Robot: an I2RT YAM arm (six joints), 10 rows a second.
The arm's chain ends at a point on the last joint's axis. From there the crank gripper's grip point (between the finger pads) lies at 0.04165 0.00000 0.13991 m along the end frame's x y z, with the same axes.
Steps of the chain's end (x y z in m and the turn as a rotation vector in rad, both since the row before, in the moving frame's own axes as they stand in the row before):
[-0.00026 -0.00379 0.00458 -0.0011 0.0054 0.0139]
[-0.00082 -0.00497 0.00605 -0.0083 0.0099 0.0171]
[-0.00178 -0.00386 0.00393 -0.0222 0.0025 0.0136]
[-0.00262 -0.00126 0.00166 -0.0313 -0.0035 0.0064]
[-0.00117 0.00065 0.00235 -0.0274 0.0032 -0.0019]
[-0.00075 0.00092 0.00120 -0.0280 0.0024 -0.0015]
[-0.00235 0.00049 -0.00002 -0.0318 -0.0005 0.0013]
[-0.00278 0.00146 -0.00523 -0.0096 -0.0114 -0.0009]
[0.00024 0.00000 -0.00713 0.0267 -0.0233 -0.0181]
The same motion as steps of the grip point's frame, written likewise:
[0.00049 -0.00305 0.00435 -0.0011 0.0054 0.0139]
[0.00055 -0.00309 0.00562 -0.0083 0.0099 0.0171]
[-0.00146 -0.00019 0.00378 -0.0222 0.0025 0.0136]
[-0.00312 0.00339 0.00173 -0.0313 -0.0035 0.0064]
[-0.00072 0.00440 0.00216 -0.0274 0.0032 -0.0019]
[-0.00041 0.00477 0.00105 -0.0280 0.0024 -0.0015]
[-0.00242 0.00499 -0.00007 -0.0318 -0.0005 0.0013]
[-0.00438 0.00277 -0.00477 -0.0096 -0.0114 -0.0009]
[-0.00307 -0.00447 -0.00626 0.0267 -0.0233 -0.0181]

